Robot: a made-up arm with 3 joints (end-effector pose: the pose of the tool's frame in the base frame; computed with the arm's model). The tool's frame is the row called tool.
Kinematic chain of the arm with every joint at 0, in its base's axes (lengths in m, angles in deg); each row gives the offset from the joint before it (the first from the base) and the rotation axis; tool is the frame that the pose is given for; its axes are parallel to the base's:
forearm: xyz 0 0 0.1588 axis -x
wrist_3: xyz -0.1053 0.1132 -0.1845 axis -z
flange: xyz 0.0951 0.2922 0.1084 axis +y
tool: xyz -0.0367 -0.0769 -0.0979
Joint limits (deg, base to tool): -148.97..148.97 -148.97..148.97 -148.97..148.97
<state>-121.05 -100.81 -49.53</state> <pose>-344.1 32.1 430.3 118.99 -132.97 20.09</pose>
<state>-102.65 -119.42 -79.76</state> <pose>-383.7 89.6 351.6 -104.35 115.82 -26.02</pose>
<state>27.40 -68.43 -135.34</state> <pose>-235.7 312.8 -39.7 61.65 -99.08 55.61</pose>
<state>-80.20 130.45 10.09</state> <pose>31.4 153.7 73.1 51.00 94.41 -103.27</pose>
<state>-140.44 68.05 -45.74</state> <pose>146.6 59.2 331.3 90.84 52.98 -67.26</pose>
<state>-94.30 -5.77 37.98</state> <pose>-121.0 105.7 495.7 88.52 24.19 35.17</pose>
